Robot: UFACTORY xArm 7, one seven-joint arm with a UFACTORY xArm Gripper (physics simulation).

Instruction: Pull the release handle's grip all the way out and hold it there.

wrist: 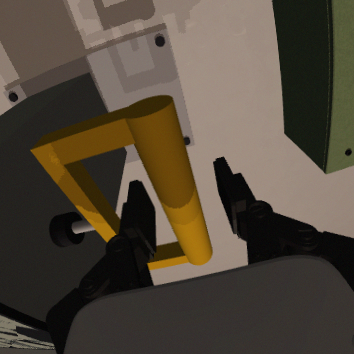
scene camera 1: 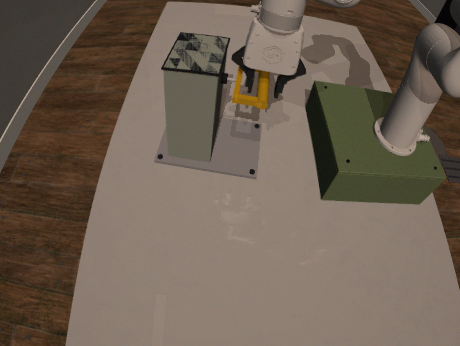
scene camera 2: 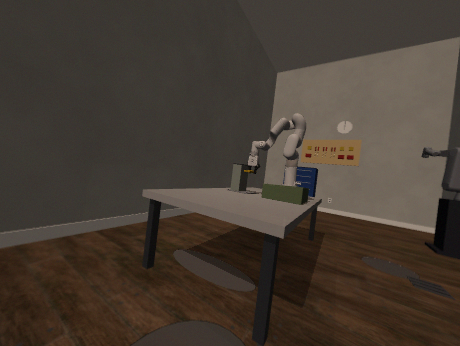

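The yellow release handle point(scene camera 1: 243, 100) point(scene camera 2: 248, 171) point(wrist: 90, 139) is a rectangular frame with a thick round grip bar point(scene camera 1: 263, 88) point(wrist: 172, 160) on its outer side. A thin metal rod point(wrist: 82, 226) with a black collar point(scene camera 1: 224, 78) point(wrist: 64, 229) joins it to the tall grey-green post point(scene camera 1: 190, 115) point(scene camera 2: 239, 178). A short stretch of rod shows between collar and frame. My gripper point(scene camera 1: 263, 93) point(wrist: 180, 184) is partly open and points down. One finger is inside the frame, the other outside the grip bar; gaps show on both sides of the bar, so it is not clamped.
The post stands on a grey base plate point(scene camera 1: 234, 162) with black bolts, on the pale table point(scene camera 1: 200, 280) point(scene camera 2: 210, 205). A green box point(scene camera 1: 380, 187) point(scene camera 2: 285, 193) point(wrist: 306, 75) at the right carries the arm's base. Part of a patterned post top shows at the wrist view's lower left.
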